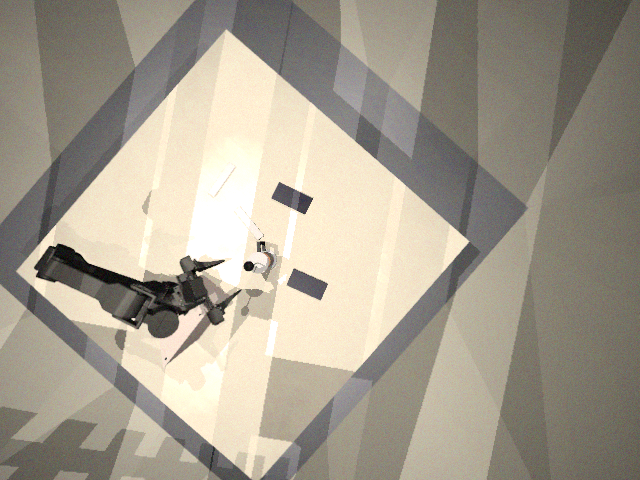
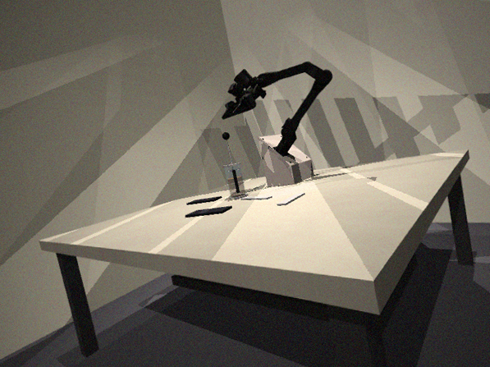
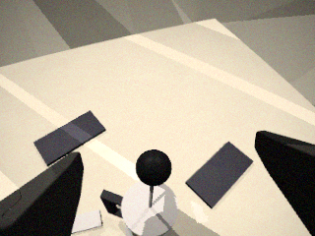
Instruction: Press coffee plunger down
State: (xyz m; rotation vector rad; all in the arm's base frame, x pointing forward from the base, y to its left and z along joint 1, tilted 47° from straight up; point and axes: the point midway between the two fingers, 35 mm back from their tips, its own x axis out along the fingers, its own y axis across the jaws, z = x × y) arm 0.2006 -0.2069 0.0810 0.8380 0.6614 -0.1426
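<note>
Right now the coffee press is 210 mm below my gripper tip and 40 mm ahead of it.
</note>
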